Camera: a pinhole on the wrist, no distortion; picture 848 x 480 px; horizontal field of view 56.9 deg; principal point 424.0 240.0 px. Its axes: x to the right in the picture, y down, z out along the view. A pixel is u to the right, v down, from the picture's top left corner.
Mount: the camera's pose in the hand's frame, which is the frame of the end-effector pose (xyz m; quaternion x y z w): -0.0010 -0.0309 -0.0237 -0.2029 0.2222 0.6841 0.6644
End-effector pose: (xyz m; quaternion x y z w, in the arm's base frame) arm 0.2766 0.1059 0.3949 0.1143 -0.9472 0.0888 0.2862
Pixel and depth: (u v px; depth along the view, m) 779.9 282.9 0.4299
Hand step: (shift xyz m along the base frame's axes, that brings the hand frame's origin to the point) -0.1944 0.3129 -0.2301
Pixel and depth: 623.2 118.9 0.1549
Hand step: -0.0856 0.0642 -0.0611
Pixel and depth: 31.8 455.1 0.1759
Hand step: -0.0543 -0.0361 -0.1655
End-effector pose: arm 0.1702 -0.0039 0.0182 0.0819 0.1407 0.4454 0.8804
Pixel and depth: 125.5 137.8 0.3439
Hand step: 0.0915 0.0730 0.3205
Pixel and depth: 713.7 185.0 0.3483
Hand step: -0.1352 0.1789 0.2466
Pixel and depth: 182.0 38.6 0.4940
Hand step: 0.1290 0.1808 0.4499
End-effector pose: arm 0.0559 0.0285 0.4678 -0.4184 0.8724 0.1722 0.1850
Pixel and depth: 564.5 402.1 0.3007
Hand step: -0.0772 0.2371 -0.1142
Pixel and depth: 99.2 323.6 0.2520
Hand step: 0.0332 0.1403 -0.1991
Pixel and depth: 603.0 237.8 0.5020
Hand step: -0.2243 0.3502 -0.2318
